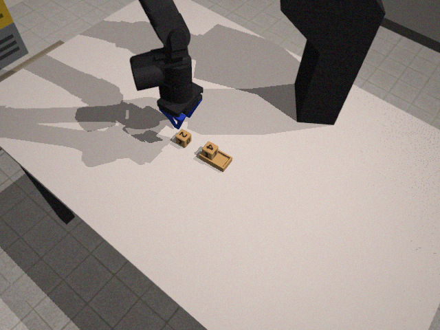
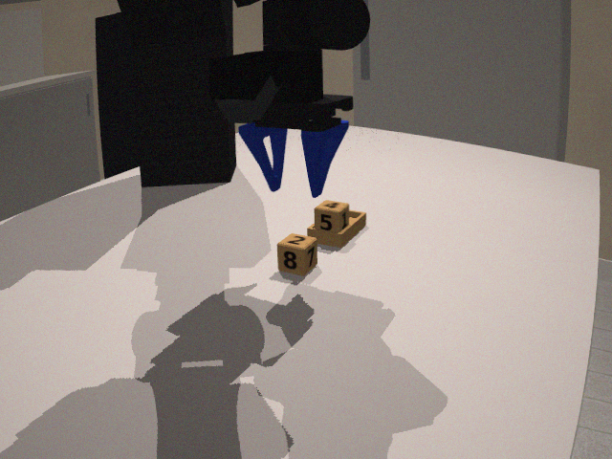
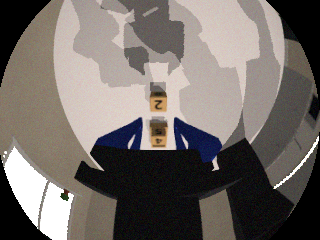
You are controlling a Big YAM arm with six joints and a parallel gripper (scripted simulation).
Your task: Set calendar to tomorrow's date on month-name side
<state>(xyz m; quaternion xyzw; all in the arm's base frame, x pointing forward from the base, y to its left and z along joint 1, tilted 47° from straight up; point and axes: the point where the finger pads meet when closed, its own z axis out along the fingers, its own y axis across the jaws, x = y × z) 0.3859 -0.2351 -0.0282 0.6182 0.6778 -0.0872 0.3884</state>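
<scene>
Now: the wooden digit cube 8 cm below my hand. From my hand the other things lie so: wooden tray: 1 cm ahead, 11 cm to the left, 8 cm below.
</scene>
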